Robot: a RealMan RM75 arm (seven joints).
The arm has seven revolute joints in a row. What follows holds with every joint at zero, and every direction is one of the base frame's.
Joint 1 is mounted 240.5 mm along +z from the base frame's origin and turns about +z.
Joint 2 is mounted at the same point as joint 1 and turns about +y.
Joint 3 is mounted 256 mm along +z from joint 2 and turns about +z.
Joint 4 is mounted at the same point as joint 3 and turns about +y.
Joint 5 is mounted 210 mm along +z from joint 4 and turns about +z.
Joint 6 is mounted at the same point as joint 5 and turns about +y.
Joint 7 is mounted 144 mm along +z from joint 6 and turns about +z.
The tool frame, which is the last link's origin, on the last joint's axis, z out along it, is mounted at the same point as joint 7; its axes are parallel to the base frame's.
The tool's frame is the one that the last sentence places.
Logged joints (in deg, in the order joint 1, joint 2, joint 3, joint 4, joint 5, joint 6, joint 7), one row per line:
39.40 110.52 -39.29 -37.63 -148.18 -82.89 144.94
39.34 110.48 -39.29 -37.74 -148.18 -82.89 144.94
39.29 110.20 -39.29 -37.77 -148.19 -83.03 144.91
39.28 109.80 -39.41 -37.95 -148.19 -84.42 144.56
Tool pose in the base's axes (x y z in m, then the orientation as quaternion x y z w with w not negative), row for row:
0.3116 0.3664 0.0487 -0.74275 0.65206 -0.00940 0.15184
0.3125 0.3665 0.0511 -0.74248 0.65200 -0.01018 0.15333
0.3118 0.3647 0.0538 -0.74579 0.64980 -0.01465 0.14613
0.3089 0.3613 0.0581 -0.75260 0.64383 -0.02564 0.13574
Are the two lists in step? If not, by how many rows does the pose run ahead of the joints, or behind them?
The pose runs 1 row ahead of the joints: the pose in row i belongs to the joints in row i + 1.
